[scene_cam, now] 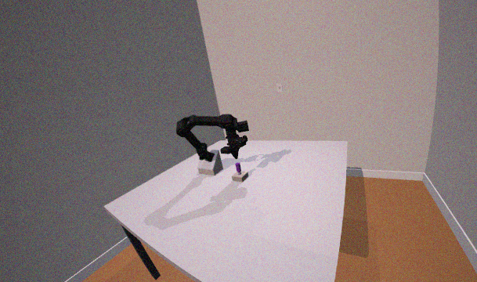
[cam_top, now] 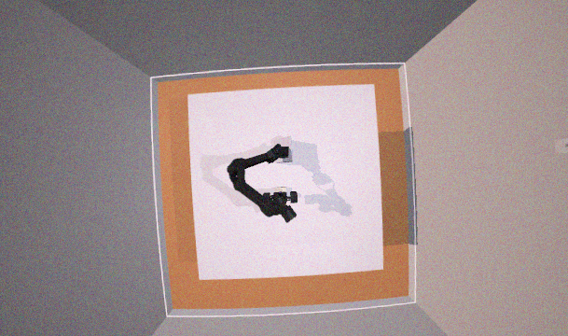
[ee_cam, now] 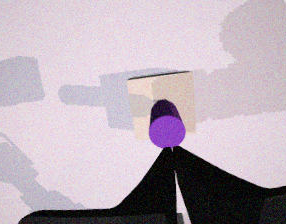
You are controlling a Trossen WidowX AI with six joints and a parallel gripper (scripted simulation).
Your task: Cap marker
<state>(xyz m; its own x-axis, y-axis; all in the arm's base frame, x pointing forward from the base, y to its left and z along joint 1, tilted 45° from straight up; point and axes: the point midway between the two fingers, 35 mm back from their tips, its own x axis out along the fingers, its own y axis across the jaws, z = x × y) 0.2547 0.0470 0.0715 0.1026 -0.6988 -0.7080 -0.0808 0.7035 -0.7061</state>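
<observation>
My gripper tip is now 5 cm above the purple cap.
</observation>
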